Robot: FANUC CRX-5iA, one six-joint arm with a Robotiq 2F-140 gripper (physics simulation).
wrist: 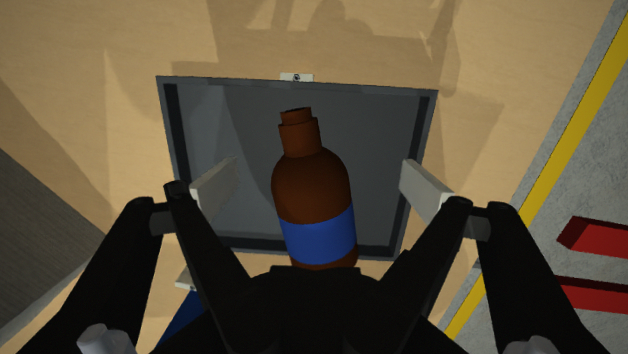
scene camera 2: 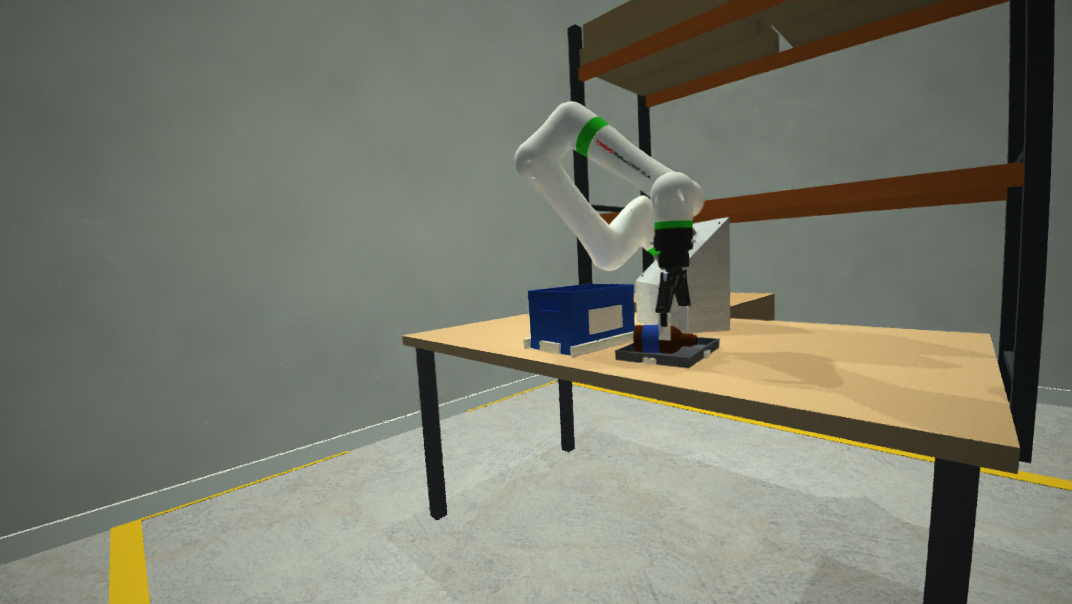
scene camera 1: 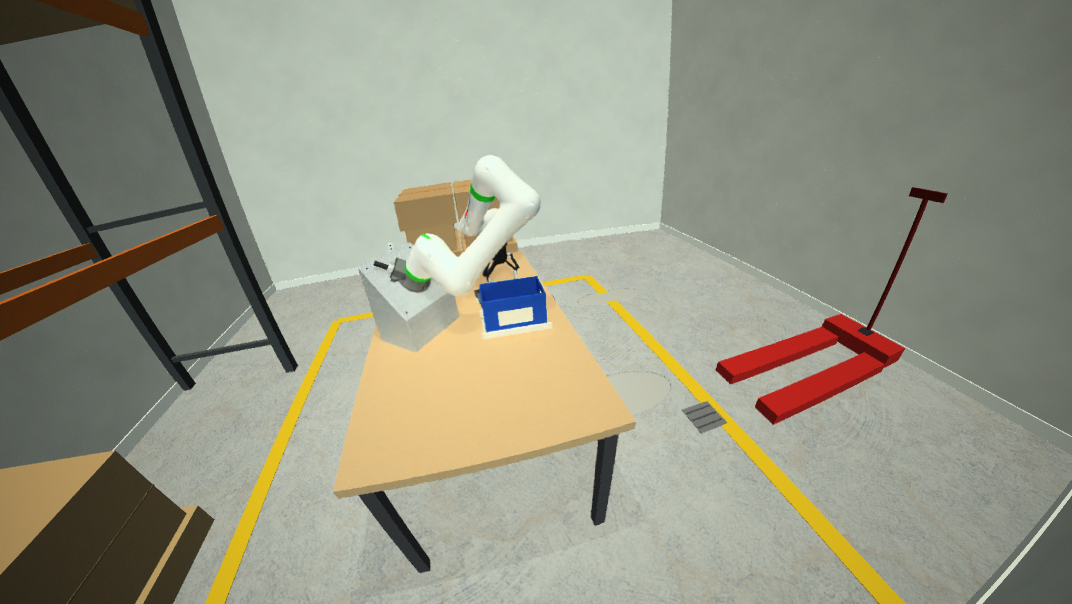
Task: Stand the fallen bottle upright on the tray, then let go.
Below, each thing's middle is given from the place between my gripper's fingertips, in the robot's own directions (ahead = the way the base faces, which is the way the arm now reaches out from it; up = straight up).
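The brown bottle (wrist: pixel 310 186) is here, and my gripper is now 30 mm to the left of it and 20 mm above it.
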